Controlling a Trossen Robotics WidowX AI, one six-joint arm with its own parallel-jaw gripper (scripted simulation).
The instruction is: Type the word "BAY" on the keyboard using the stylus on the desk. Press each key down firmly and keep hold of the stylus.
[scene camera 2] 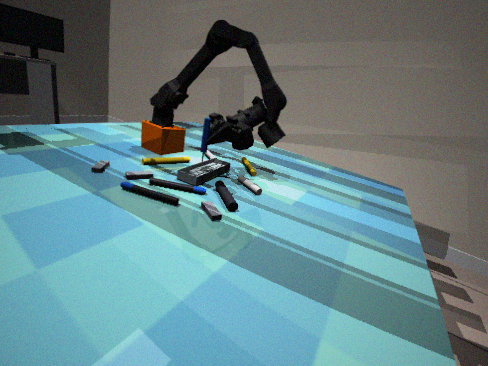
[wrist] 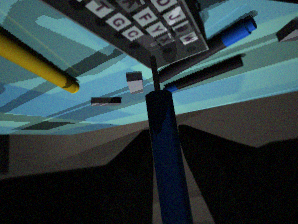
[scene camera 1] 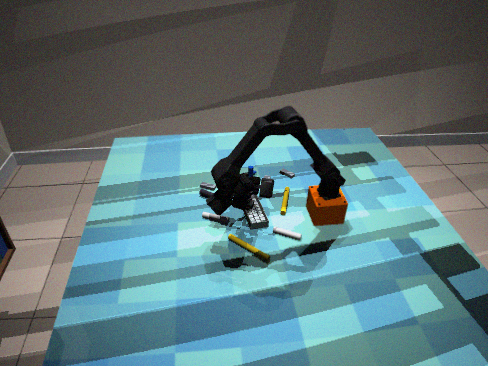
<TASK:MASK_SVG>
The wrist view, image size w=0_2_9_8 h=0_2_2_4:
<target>gripper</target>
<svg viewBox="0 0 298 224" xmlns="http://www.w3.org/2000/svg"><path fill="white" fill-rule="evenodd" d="M149 129L141 131L106 165L45 174L23 175L0 180L0 224L152 224L154 163ZM178 126L179 140L185 160L212 214L215 224L298 224L298 138L270 142L255 148L185 124Z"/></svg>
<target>blue-capped black pen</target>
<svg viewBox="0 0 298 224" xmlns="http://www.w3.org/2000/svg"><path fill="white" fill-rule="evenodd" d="M253 17L248 20L242 20L226 30L226 32L208 42L210 50L175 62L158 73L159 82L167 81L232 45L232 43L251 35L251 32L257 29Z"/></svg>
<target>blue-capped black pen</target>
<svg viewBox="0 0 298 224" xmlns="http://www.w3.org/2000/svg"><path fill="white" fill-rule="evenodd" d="M241 57L237 56L168 84L163 90L166 89L173 92L243 66Z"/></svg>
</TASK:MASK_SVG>
